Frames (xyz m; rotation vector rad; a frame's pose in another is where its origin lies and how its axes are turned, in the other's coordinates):
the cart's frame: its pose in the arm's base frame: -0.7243 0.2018 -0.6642 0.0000 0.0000 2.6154
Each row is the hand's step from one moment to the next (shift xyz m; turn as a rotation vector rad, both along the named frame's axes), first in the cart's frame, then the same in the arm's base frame.
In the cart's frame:
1: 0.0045 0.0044 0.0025 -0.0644 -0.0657 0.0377
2: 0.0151 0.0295 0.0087 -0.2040 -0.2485 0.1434
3: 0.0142 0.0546 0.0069 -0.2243 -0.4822 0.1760
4: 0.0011 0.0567 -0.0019 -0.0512 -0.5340 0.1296
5: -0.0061 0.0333 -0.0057 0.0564 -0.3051 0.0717
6: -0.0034 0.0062 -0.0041 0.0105 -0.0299 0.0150
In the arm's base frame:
1: -0.0061 -0.0015 0.0025 0.0887 0.0245 0.0377
2: -0.0279 -0.0179 0.0087 0.3012 0.1124 0.1434
3: -0.0397 -0.0401 0.0069 0.4361 0.3043 0.1760
4: -0.0294 -0.0485 -0.0019 0.3125 0.4360 0.1296
5: -0.0114 -0.0319 -0.0057 0.1045 0.2922 0.0717
6: -0.0002 -0.0071 -0.0041 0.0059 0.0311 0.0150

